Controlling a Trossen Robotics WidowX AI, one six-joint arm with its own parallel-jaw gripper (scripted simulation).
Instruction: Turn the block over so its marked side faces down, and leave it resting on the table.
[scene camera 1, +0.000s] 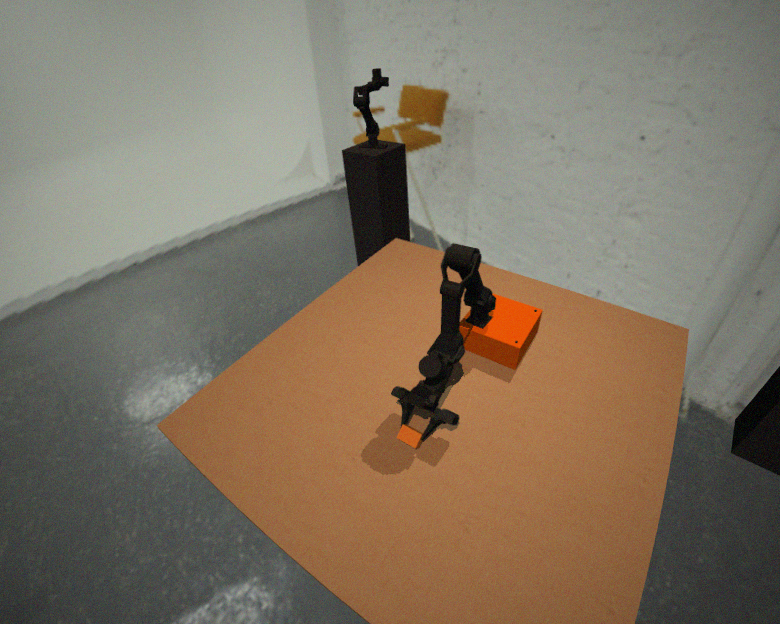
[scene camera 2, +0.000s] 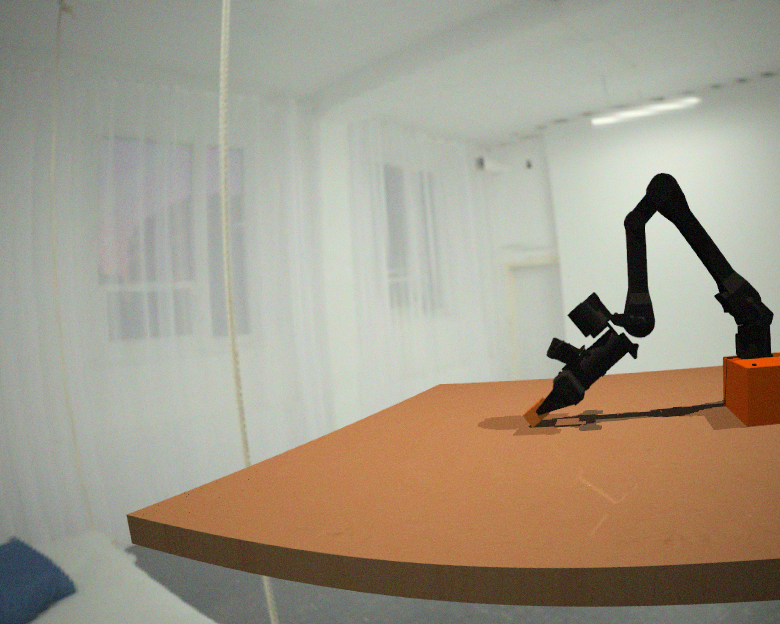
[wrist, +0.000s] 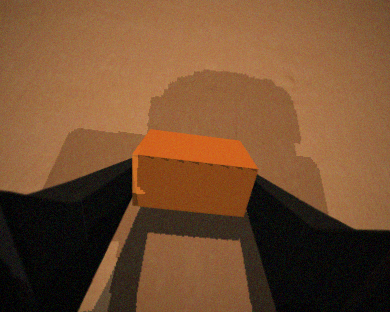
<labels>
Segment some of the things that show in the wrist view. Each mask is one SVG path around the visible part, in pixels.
The gripper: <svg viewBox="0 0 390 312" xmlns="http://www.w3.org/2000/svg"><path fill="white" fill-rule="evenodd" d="M257 174L246 210L277 312L390 312L390 230L353 229L325 214L323 211L299 200ZM132 158L75 180L29 194L0 190L0 312L78 312L93 282L92 279L132 199Z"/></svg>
An orange block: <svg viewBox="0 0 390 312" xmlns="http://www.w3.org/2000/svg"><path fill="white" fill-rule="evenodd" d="M132 153L132 206L244 217L259 169L241 141L150 129Z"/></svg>
</labels>
